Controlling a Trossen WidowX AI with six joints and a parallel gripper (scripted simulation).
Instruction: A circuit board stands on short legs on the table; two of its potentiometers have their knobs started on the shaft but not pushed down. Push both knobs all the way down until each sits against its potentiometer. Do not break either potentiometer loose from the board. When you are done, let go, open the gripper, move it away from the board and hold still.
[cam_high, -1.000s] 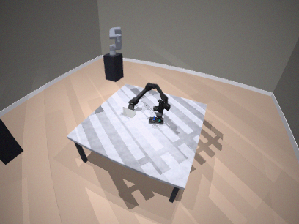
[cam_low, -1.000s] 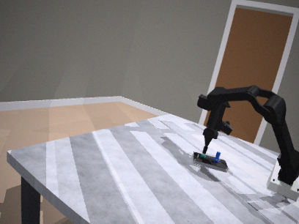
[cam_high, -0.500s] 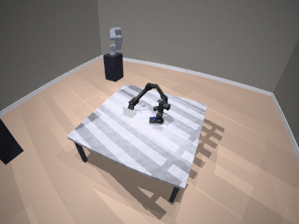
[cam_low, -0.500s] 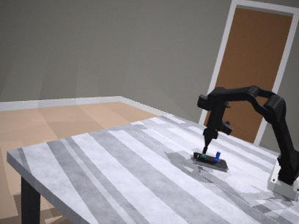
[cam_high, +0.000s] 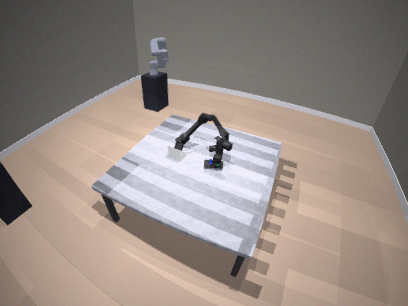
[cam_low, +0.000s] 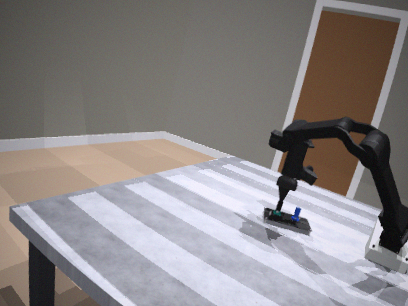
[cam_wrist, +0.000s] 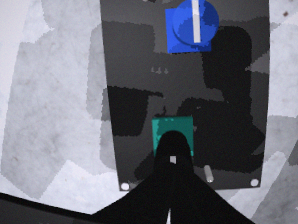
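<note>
Now: gripper tip 10 mm above the black knob. Also, from my gripper tip: blue knob 60 mm behind, 20 mm to the right, 20 mm below.
</note>
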